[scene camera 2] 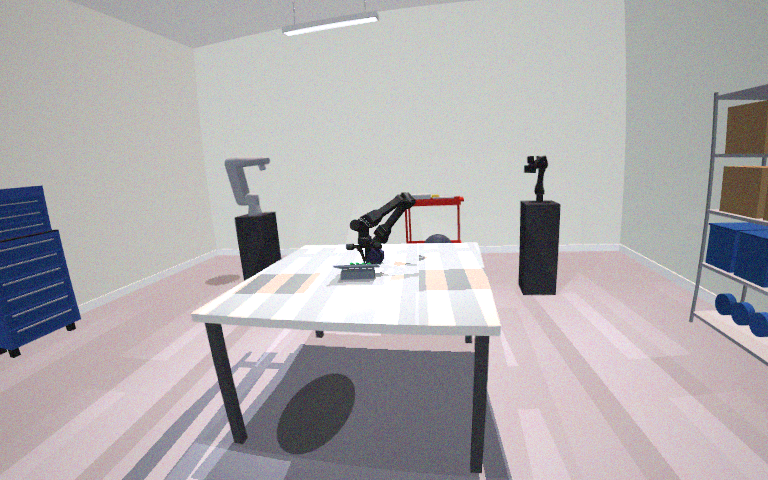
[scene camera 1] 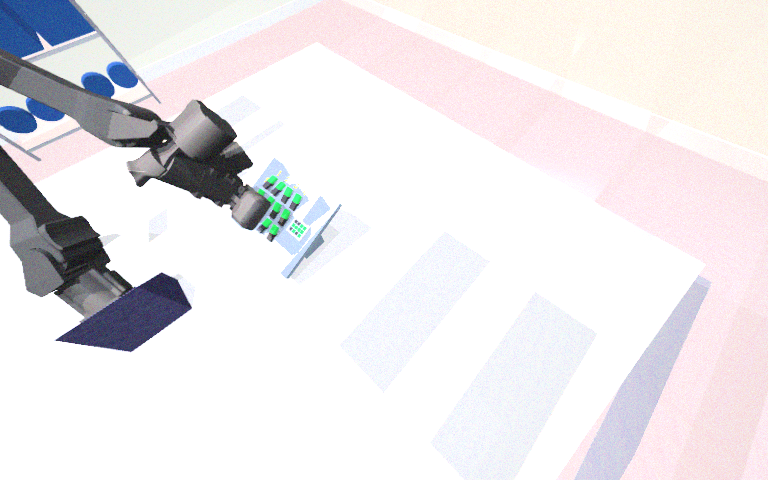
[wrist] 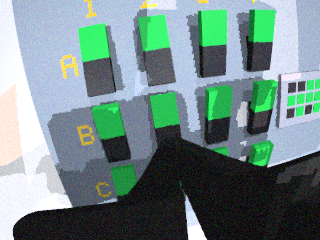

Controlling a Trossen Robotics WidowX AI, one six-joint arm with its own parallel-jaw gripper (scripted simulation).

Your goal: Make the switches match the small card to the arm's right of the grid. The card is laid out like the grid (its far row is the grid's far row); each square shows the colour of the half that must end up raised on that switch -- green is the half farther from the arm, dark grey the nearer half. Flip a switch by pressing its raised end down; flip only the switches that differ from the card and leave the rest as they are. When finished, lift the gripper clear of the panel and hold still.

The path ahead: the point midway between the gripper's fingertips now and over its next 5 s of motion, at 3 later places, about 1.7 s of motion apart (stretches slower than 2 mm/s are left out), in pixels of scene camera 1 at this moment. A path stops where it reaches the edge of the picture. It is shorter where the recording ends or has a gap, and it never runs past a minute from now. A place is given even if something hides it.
My gripper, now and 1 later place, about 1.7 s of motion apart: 261, 205; 250, 200
